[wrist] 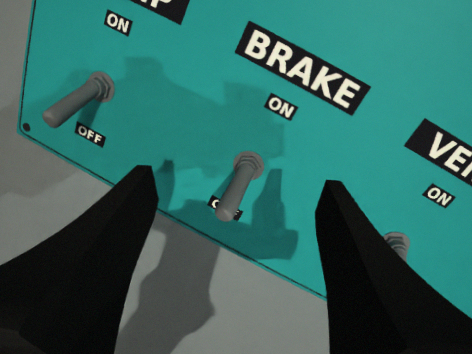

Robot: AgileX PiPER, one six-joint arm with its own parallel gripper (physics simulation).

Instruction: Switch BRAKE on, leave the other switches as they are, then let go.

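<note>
The BRAKE switch (237, 190) is a grey metal lever on a teal panel (375, 45). It tilts down toward its OFF label, which it partly covers; its ON label (281, 107) lies above its base. The black BRAKE plate (303, 68) is higher up. My gripper (236, 190) is open, one black finger on each side of the BRAKE lever, with a gap on both sides and touching neither. How far the fingertips are above the panel I cannot tell.
At the left, another lever (75, 103) tilts toward its OFF label (90, 134). At the right, the VENT switch (398, 243) is mostly hidden behind the right finger. The panel's lower edge runs diagonally beneath the fingers, with grey surface below it.
</note>
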